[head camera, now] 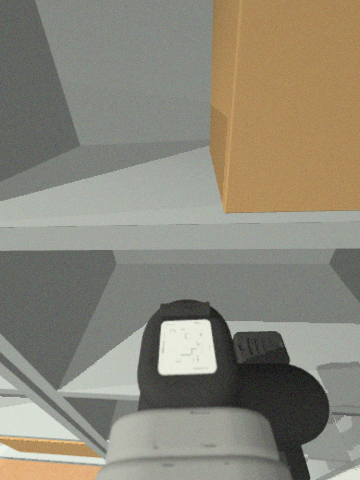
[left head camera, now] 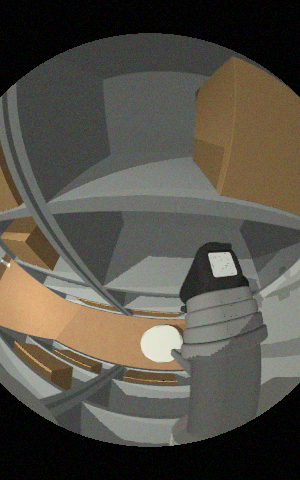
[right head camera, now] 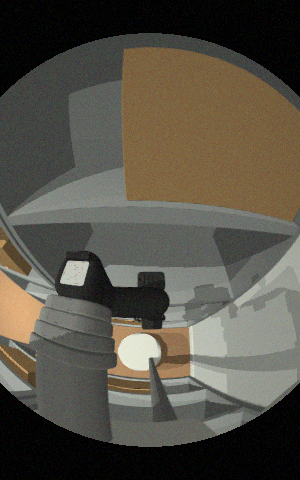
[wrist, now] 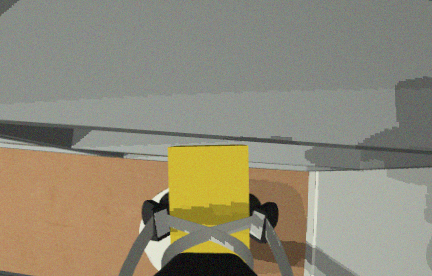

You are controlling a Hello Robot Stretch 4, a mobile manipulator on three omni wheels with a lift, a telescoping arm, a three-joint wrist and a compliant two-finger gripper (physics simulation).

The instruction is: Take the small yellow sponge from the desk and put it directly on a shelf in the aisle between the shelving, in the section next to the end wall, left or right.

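Frame: origin at the robot's base, x ahead, y left, z up, level; centimetres.
Seen in the pictures: gripper, fingertip midpoint: (wrist: 209, 208); robot's base at its link origin: (left head camera: 160, 342) (right head camera: 140, 350).
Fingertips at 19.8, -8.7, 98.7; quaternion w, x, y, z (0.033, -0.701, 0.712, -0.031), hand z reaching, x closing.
Observation:
Pixels of each thing's top centre, then the offset from my fingertips to it, as dx, dy, dz. Level surfaces: height alone.
- small yellow sponge at its top centre: (wrist: 209, 208) +0.7, +0.0, +5.4
- grey shelf at its surface level: dz -2.5
- large cardboard box at its top centre: (right head camera: 228, 94) +22.6, -19.1, +70.2
- brown floor at its surface level: dz -101.5
The small yellow sponge (wrist: 209, 180) is between the two fingertips of my gripper (wrist: 209, 208) in the wrist view, with a fingertip against each side. The sponge's far end shows in front of the edge of a grey shelf (wrist: 200, 112). The floor shows far below it. In the head view the black wrist (head camera: 280, 400) is in front of the opening below a grey shelf board (head camera: 125, 237). The fingers and the sponge are hidden in the head views. The end wall (right head camera: 265, 345) (wrist: 375, 220) is to the right, beside this shelf section.
A large cardboard box (head camera: 295, 110) (left head camera: 260, 135) (right head camera: 200, 130) stands on the shelf above the wrist. Shelving with flat boxes (left head camera: 45, 362) runs along the other side of the aisle. The round white robot base (left head camera: 161, 343) (right head camera: 137, 352) is on the brown floor (left head camera: 105, 335) between the shelves.

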